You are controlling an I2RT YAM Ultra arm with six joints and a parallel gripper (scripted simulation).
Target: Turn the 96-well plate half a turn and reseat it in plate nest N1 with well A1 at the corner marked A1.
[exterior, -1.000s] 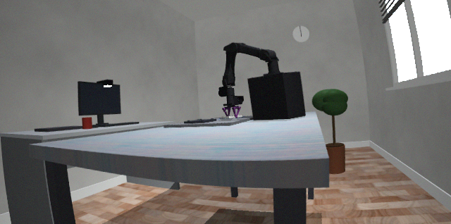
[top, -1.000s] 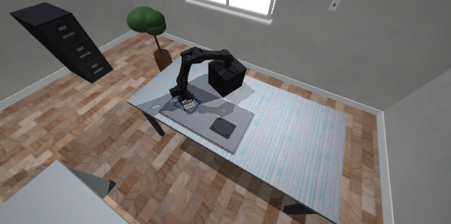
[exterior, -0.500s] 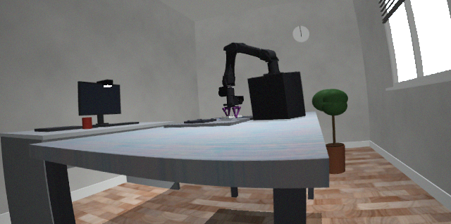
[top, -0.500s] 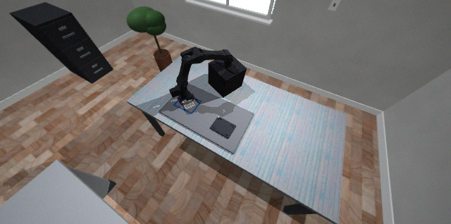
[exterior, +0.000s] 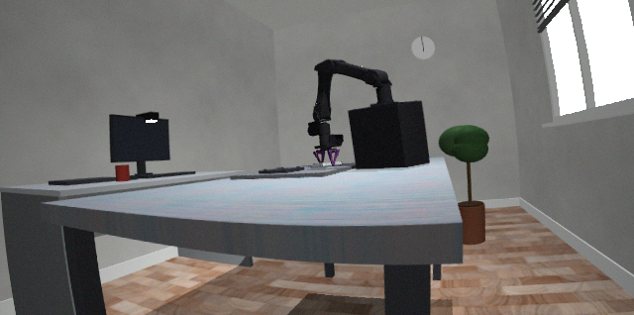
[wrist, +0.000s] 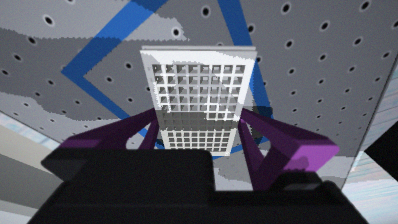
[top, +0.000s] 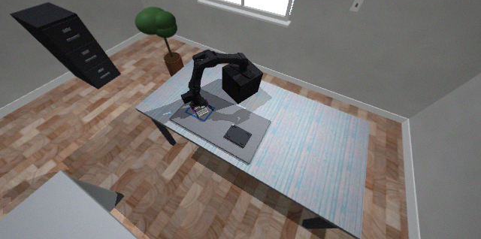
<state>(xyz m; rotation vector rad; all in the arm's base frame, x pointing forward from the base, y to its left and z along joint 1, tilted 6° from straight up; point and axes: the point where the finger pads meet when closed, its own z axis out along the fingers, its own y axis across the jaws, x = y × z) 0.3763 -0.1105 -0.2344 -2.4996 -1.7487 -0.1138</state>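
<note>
My gripper is now 38 cm to the right of the dark plate nest N1. From my hand the other things lie so: white 96-well plate (right at my hand).
</note>
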